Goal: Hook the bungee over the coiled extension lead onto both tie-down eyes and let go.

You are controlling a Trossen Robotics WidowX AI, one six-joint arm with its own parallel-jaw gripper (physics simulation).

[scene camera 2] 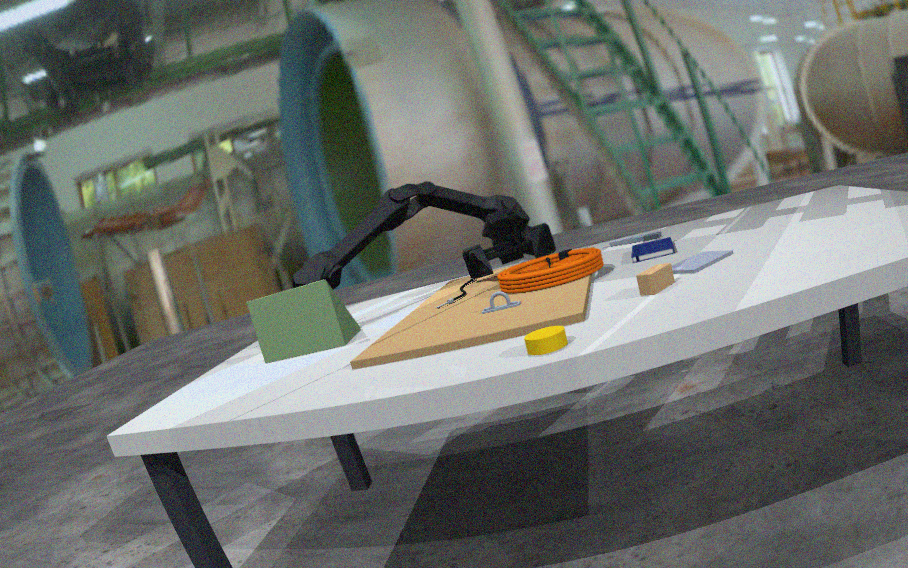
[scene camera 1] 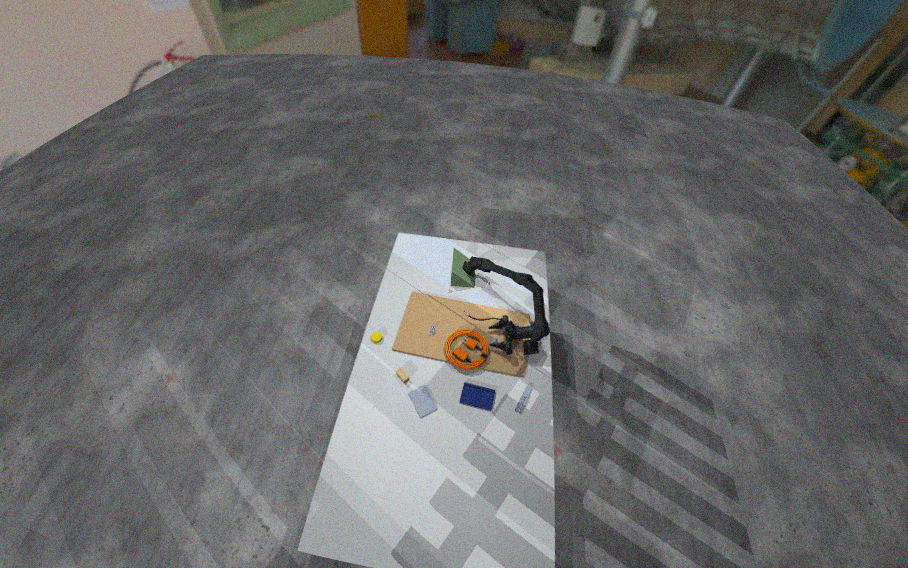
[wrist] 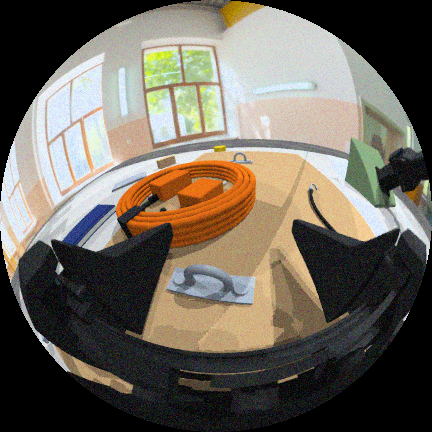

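Pixels of known places: gripper, fingertip midpoint: (scene camera 2: 514, 264) (scene camera 1: 488, 336) (wrist: 234, 227); arm's base, link origin: (scene camera 2: 306, 322) (scene camera 1: 467, 268) (wrist: 382, 181).
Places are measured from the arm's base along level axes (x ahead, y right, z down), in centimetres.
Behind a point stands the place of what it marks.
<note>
The black bungee (scene camera 1: 485, 318) {x 26.0, y -15.9, z 3.5 cm} (scene camera 2: 462, 292) {x 26.2, y -16.6, z 3.4 cm} (wrist: 320, 212) {x 27.0, y -12.4, z 3.4 cm} lies on the wooden board (scene camera 1: 421, 308) {x 29.7, y 16.4, z 3.4 cm} (scene camera 2: 428, 341) {x 32.1, y 20.5, z 3.4 cm}, beside the coil; one metal end hook shows, and my right finger hides its other end in the wrist view. The orange coiled lead (scene camera 1: 466, 366) {x 54.7, y -12.9, z 0.5 cm} (scene camera 2: 550, 275) {x 47.1, y -1.1, z 1.4 cm} (wrist: 245, 195) {x 36.6, y -14.8, z 0.7 cm} lies on the board between the two eyes. The far tie-down eye (scene camera 1: 432, 330) {x 40.2, y 7.3, z 3.1 cm} (scene camera 2: 500, 308) {x 40.0, y 8.4, z 3.2 cm} (wrist: 241, 161) {x 39.4, y 6.7, z 3.1 cm} stands beyond it. The near eye (wrist: 200, 287) {x 38.5, y -23.1, z 3.1 cm} shows between my fingers, low in the wrist view. My gripper (scene camera 1: 493, 336) {x 36.9, y -19.4, z 0.7 cm} (scene camera 2: 508, 254) {x 36.9, y -19.4, z 0.7 cm} (wrist: 234, 227) {x 36.9, y -19.4, z 0.7 cm} is open and empty, low over the board's near end.
A green wedge block (scene camera 1: 458, 271) {x 7.0, y 3.5, z -4.4 cm} (scene camera 2: 301, 321) {x 3.9, y 7.8, z -1.5 cm} stands near the arm's dark elbow or base part. A yellow disc (scene camera 1: 376, 337) {x 51.8, y 31.4, z 2.7 cm} (scene camera 2: 545, 340) {x 51.7, y 34.1, z 3.0 cm}, a wooden block (scene camera 1: 402, 375) {x 66.2, y 13.0, z 1.6 cm} (scene camera 2: 656, 279) {x 65.8, y 15.8, z 2.7 cm}, a pale slab (scene camera 1: 422, 401) {x 73.9, y 1.4, z 4.0 cm}, a blue tray (scene camera 1: 477, 396) {x 65.6, y -20.7, z 3.4 cm} (scene camera 2: 652, 249) {x 65.3, y -16.7, z 3.4 cm} and a grey strip (scene camera 1: 524, 397) {x 60.8, y -40.2, z 3.5 cm} lie around the board.
</note>
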